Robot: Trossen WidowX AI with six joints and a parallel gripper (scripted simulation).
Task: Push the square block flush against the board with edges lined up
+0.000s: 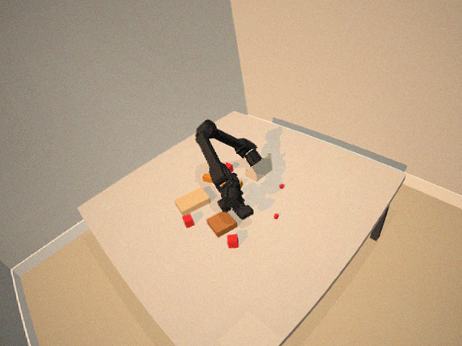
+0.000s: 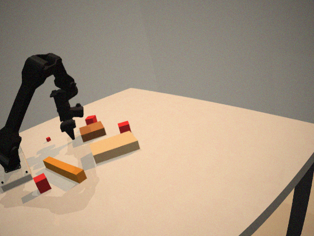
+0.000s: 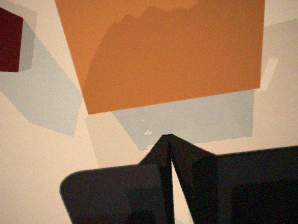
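Right now my gripper tip is 80 mm short of the brown square block, 20 mm to the left of it and 10 mm below it. Also, from my gripper tip: long orange bar (100 mm behind, 240 mm to the right, 10 mm above); then tan board (100 mm ahead, 240 mm to the right, 10 mm above).
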